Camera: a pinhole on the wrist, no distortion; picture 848 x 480 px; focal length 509.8 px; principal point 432.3 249.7 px. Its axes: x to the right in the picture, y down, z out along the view. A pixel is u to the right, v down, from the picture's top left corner.
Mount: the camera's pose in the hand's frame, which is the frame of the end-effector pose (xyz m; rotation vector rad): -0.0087 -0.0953 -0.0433 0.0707 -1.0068 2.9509
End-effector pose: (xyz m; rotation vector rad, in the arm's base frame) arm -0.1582 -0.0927 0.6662 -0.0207 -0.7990 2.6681
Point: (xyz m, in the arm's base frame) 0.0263 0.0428 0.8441
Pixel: 739.7 463.3
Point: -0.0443 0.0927 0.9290
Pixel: 469.1 420.3
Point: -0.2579 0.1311 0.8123
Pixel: outside the picture
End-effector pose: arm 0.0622 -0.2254 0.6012 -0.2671 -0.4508 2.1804
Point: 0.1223 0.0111 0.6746
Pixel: outside the picture
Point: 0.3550 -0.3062 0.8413
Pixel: outside the picture
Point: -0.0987 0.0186 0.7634
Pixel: outside the picture
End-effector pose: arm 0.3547 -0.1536 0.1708 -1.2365 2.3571 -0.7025
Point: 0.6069 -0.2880 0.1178
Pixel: 472.6 102.4
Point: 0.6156 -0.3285 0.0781
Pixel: 415.4 74.0
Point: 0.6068 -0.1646 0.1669
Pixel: 776.7 101.2
